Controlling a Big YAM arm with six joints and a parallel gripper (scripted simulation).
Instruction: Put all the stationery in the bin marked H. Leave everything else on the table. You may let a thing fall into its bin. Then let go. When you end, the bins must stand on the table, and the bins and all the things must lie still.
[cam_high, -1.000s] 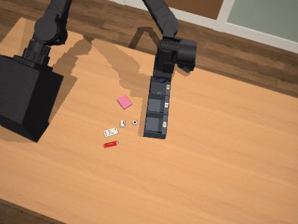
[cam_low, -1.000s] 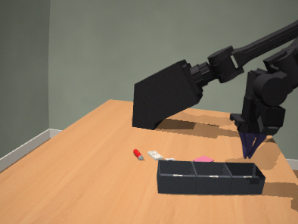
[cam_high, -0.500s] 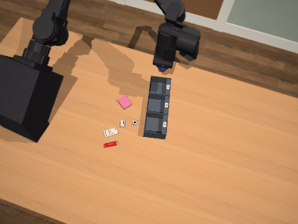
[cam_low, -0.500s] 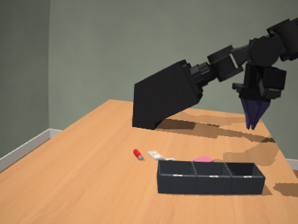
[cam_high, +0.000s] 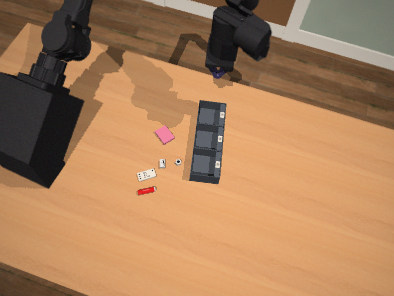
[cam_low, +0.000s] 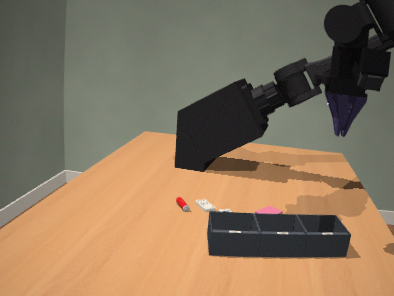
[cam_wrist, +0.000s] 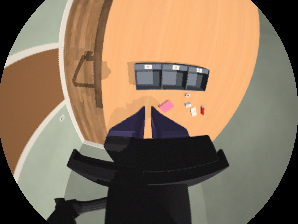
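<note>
Now: hand 220 mm above the black-and-white ring, 180 mm to the left of it and 30 mm past it. From my hand the other things lie so: dark three-part bin row: 200 mm below, 80 mm to the right, 30 mm ahead; then white domino-like tile: 250 mm to the right, 220 mm below, 90 mm behind; then pink sticky-note pad: 220 mm below, 110 mm to the right, 100 mm behind.
</note>
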